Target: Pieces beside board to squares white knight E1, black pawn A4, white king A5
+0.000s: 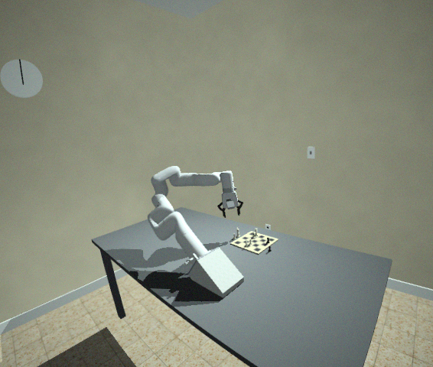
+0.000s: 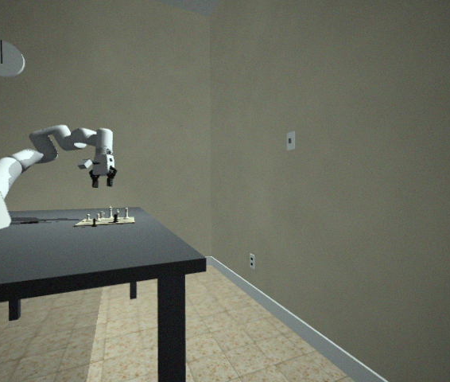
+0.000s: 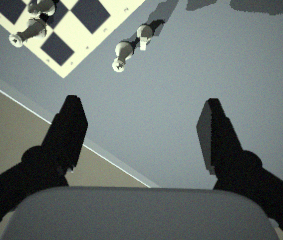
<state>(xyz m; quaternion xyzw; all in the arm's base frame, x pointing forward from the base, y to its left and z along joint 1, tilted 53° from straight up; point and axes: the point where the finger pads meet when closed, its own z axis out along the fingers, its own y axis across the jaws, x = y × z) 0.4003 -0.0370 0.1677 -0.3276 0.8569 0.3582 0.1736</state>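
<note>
The white knight lies 150 mm below my hand and 10 mm to the right of it. From my hand the other things lie so: black pawn 290 mm to the right, 160 mm below, 30 mm behind; white king 140 mm below, 40 mm ahead, 20 mm to the right; chessboard 170 mm below, 150 mm to the right, 20 mm ahead.
</note>
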